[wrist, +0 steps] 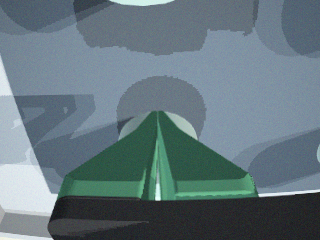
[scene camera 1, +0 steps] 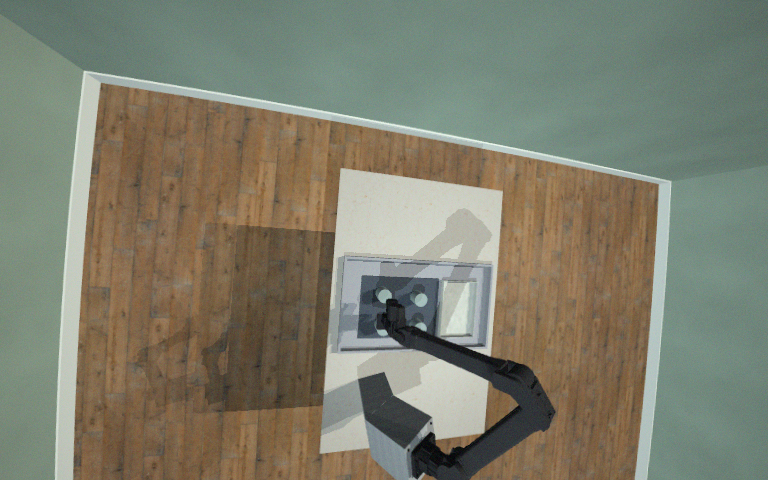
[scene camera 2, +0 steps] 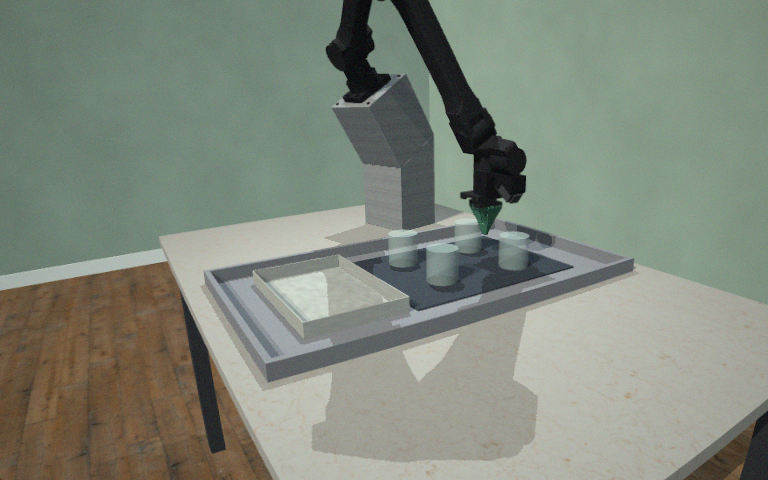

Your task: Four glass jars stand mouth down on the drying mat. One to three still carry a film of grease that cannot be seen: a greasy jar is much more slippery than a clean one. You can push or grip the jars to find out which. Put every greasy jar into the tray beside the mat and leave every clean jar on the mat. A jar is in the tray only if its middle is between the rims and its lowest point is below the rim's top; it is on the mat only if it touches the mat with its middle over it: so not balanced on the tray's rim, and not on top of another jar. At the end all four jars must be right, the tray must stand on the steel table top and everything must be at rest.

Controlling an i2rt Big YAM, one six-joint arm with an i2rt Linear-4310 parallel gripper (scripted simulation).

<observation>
pale tray: scene camera 1; scene camera 2; not seen in the wrist view (out of frame)
same spot on pale tray: (scene camera 2: 306, 290) = (scene camera 1: 458, 316)
same spot on dark drying mat: (scene camera 1: 401, 288) = (scene camera 2: 485, 277)
</observation>
